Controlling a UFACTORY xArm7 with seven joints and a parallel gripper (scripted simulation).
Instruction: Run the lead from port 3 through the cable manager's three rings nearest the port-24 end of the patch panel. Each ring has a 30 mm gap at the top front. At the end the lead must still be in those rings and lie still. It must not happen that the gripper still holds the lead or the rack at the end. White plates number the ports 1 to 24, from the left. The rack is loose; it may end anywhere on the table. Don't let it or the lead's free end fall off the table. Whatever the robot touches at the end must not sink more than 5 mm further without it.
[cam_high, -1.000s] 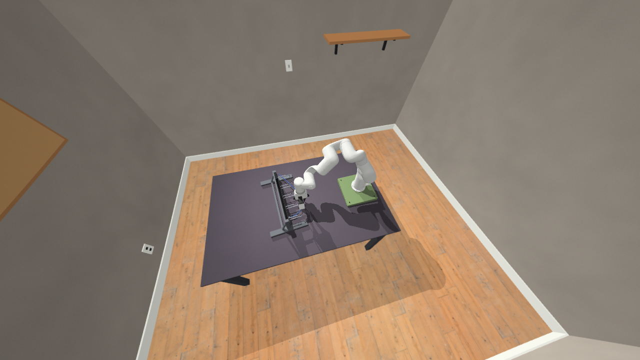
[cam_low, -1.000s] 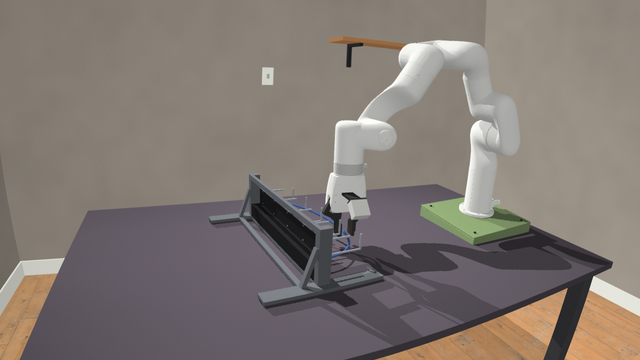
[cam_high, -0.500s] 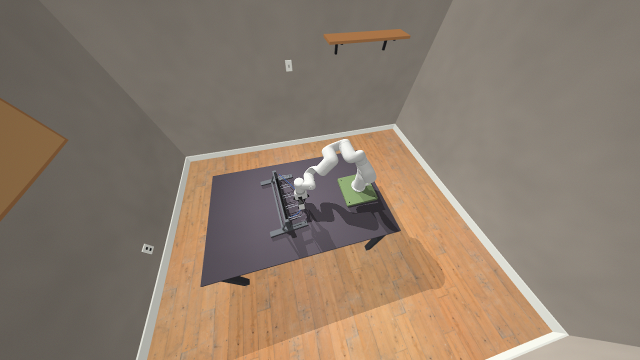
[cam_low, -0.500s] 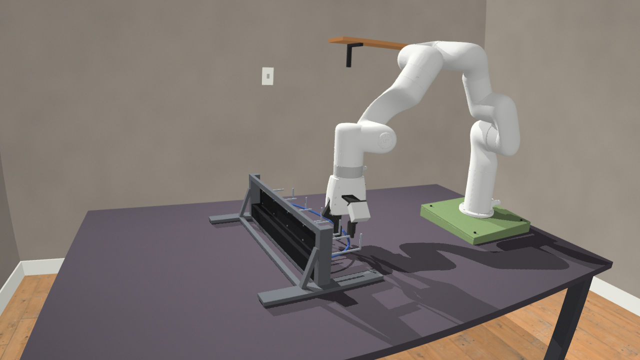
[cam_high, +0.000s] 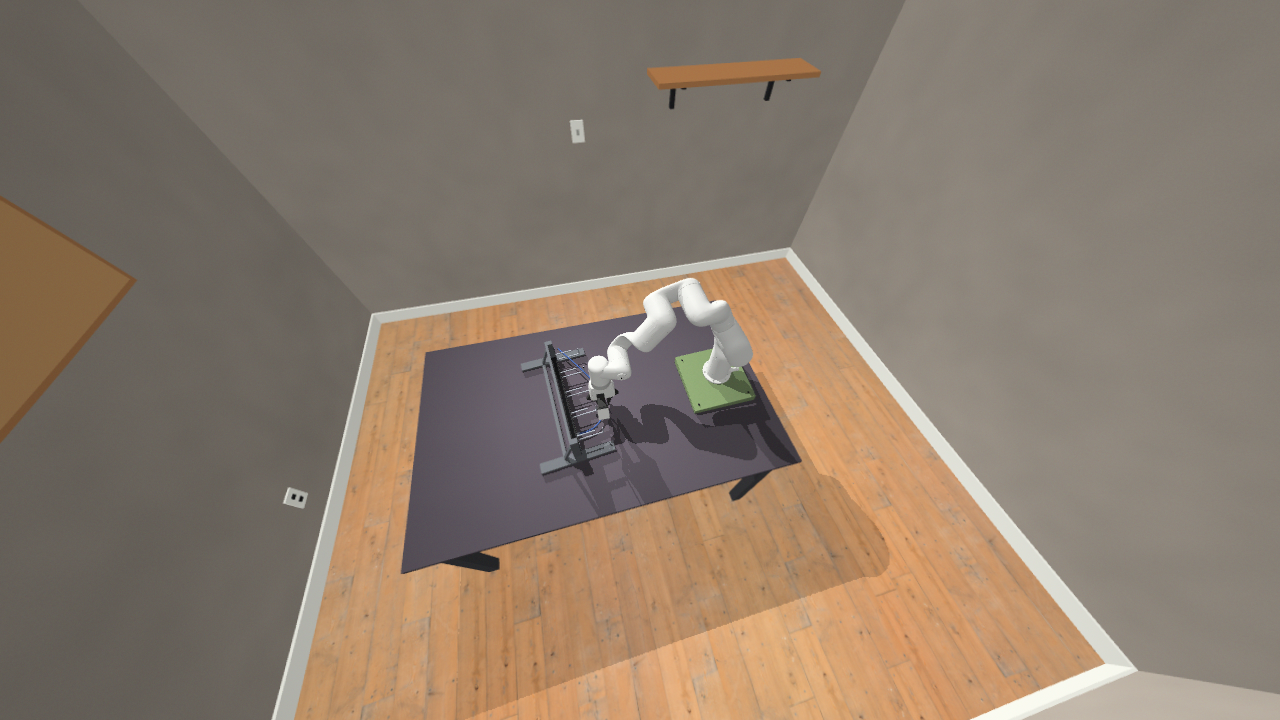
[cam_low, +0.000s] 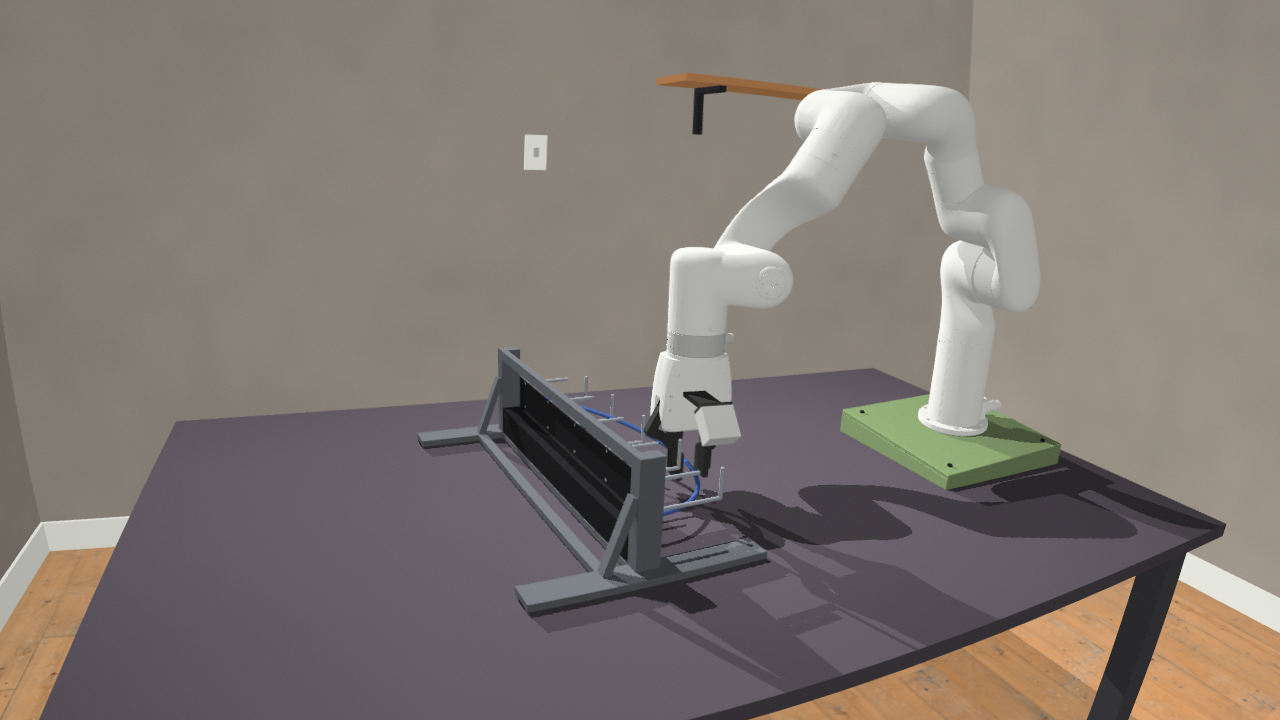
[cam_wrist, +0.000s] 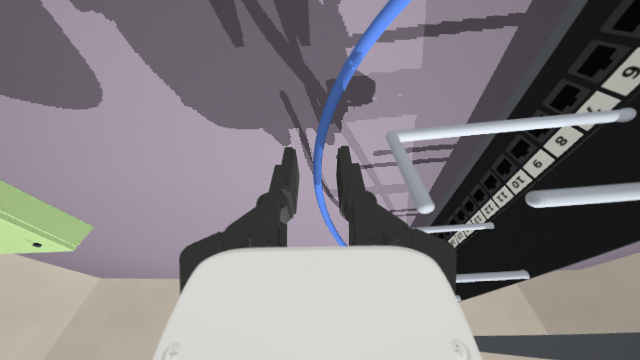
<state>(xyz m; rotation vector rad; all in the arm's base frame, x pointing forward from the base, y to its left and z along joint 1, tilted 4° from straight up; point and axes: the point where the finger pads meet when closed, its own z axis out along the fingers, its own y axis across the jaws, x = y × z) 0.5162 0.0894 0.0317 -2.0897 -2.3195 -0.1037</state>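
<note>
Now: hand 170 mm short of the grey rack, 30 mm to the left of it and 20 mm below it.
</note>
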